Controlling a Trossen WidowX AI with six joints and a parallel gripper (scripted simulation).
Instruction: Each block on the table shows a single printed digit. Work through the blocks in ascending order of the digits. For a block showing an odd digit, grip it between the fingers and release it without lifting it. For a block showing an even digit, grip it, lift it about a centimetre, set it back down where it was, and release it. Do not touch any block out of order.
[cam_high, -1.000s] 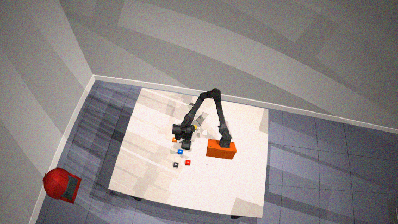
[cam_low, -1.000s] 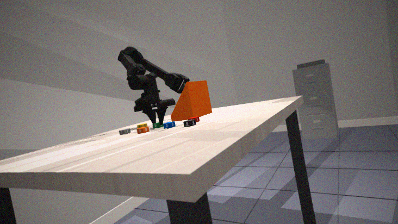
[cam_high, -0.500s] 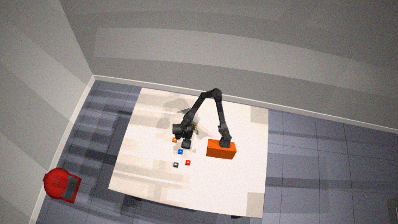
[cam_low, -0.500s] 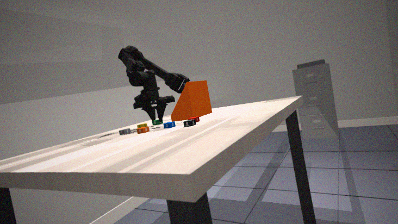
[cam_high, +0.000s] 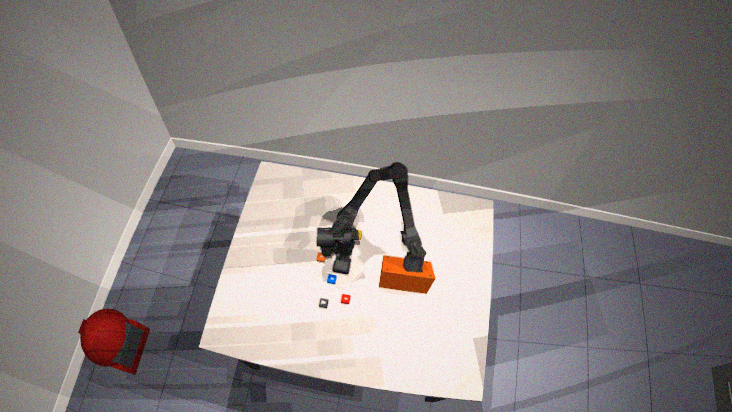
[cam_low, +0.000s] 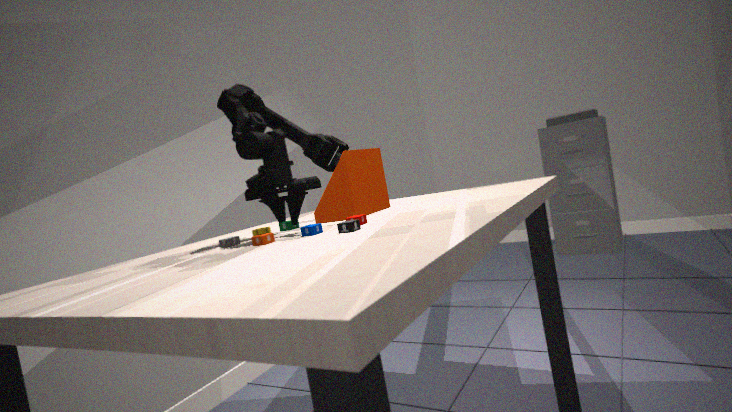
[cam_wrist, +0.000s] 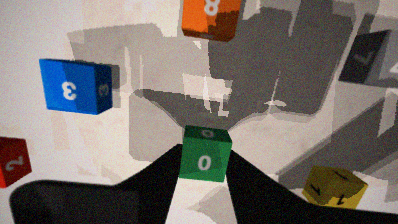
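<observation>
My gripper tip is now 5 cm past the yellow block, 12 cm to the left of it and 1 cm above it. Also, from my gripper tip: green block: right at my gripper tip; then orange block: 10 cm ahead, 1 cm below; then blue block: 5 cm ahead, 9 cm to the left, 1 cm below.
</observation>
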